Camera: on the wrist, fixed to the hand. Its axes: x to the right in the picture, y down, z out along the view.
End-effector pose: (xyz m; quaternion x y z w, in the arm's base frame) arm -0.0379 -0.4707 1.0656 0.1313 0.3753 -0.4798 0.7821
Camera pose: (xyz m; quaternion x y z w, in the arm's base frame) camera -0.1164 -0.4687 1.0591 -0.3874 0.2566 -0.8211 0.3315
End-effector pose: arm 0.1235 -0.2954 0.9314 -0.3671 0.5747 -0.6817 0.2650
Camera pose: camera 0.1037 -0.2447 0.9884 0.8281 -0.2109 0.4792 0.2006
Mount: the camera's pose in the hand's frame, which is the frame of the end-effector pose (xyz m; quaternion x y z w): -0.0169 -0.0646 -0.0418 -0.1615 -0.2174 -0.6622 0.6987
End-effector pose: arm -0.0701 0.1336 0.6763 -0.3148 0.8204 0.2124 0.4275
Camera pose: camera -0.0414 0.0675 0.7080 -0.7861 0.2375 0.0662 0.5668
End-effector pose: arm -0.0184 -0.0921 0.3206 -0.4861 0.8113 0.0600 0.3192
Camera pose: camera 0.0213 -0.1301 0.3771 -0.9154 0.1659 0.0673 0.3606
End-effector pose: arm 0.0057 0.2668 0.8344 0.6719 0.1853 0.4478 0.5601
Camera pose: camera -0.0208 0.2983 0.7672 0.3536 0.3803 -0.1742 0.8366
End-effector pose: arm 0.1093 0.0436 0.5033 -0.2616 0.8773 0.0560 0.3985
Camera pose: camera 0.1231 -0.0176 0.5510 -0.8159 0.3440 -0.0262 0.4640
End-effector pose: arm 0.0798 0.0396 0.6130 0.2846 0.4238 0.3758 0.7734
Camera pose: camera 0.0594 -0.0051 0.5514 -0.1250 0.2557 -0.2430 0.9273
